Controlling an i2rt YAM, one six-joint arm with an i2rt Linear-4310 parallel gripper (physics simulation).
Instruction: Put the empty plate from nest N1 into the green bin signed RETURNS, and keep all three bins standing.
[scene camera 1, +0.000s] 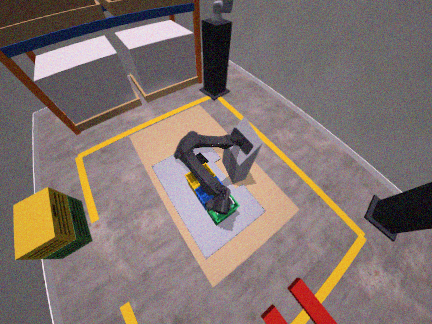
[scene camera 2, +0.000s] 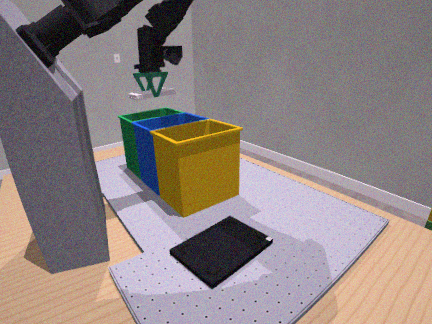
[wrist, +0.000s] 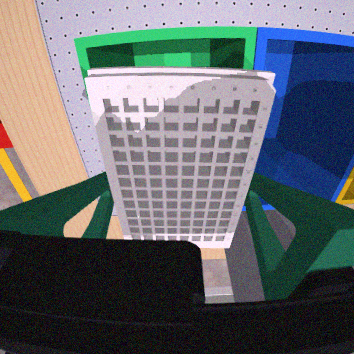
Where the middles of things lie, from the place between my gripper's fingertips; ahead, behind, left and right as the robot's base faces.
The green bin (scene camera 2: 128, 134) lies 15 cm below my hand and 1 cm to the left of it. The rest, counted from my hand: white plate (wrist: 179, 144) (1 cm above); then blue bin (scene camera 2: 144, 140) (15 cm below, 12 cm to the right, 2 cm behind); then yellow bin (scene camera 2: 198, 164) (25 cm to the right, 15 cm below, 4 cm behind).
